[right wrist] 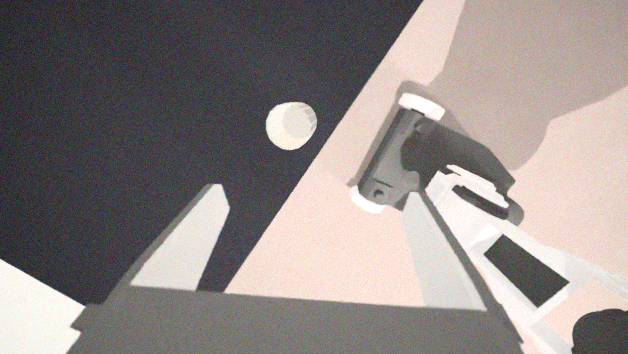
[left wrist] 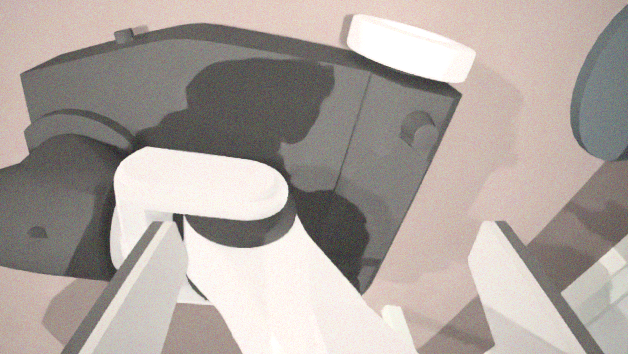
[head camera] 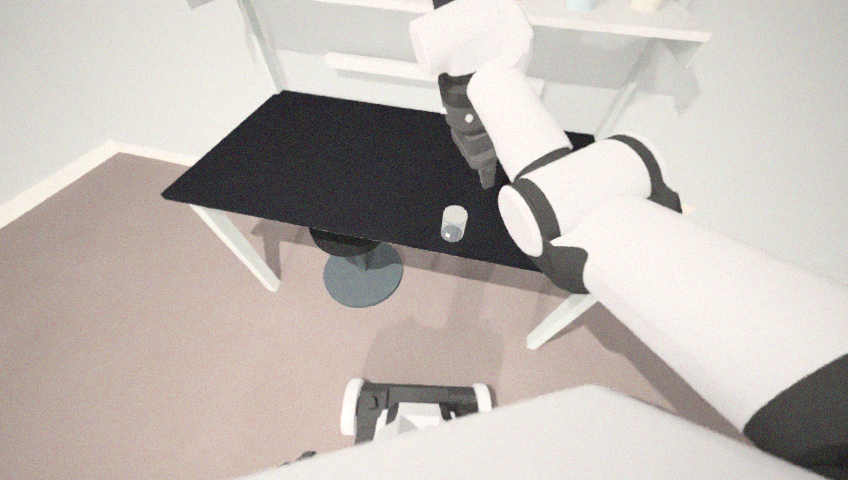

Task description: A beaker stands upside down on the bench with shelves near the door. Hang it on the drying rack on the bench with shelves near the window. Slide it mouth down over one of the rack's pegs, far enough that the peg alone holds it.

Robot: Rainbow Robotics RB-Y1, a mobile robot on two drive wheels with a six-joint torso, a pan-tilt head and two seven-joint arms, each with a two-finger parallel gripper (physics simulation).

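Places are measured from the robot's base along level axes (x ahead, y right, z down), in centimetres.
Pixels of known places: left gripper, fingertip midpoint: [left wrist: 328, 242]; right gripper, fingertip midpoint: [right wrist: 313, 200] [head camera: 476, 168].
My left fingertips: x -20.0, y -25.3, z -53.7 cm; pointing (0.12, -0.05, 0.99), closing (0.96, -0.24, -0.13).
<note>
Ahead of a thing's pixels: the offset from my left fingertips to its top centre. "pt": to the spot under its first point. Level surfaces: height alone.
A clear beaker {dx +61.2, dy +33.4, dz -31.5 cm} [head camera: 454, 223] [right wrist: 291, 126] stands upside down near the front edge of the black bench {dz -22.5 cm} [head camera: 333, 160] [right wrist: 150, 100], right of the middle in the head view. My right gripper [head camera: 487, 180] [right wrist: 313, 200] is open and empty. It hangs above the bench, behind and to the right of the beaker in the head view; the beaker lies beyond its fingertips in the right wrist view. My left gripper [left wrist: 328, 242] is open and empty, low over my base, and does not show in the head view. The drying rack does not show in these views.
A shelf [head camera: 618, 29] with a blue item {pt dx +103.9, dy +63.6, dz -69.6 cm} [head camera: 580, 4] and a yellow item {pt dx +106.1, dy +81.8, dz -69.7 cm} [head camera: 645, 4] hangs above the bench. A stool's round foot [head camera: 363, 279] [left wrist: 600, 100] stands under the bench's front edge. Bench legs {pt dx +74.1, dy -56.2, dz +12.3 cm} [head camera: 238, 249] reach the floor. My wheeled base [head camera: 419, 393] [left wrist: 320, 115] stands in front.
</note>
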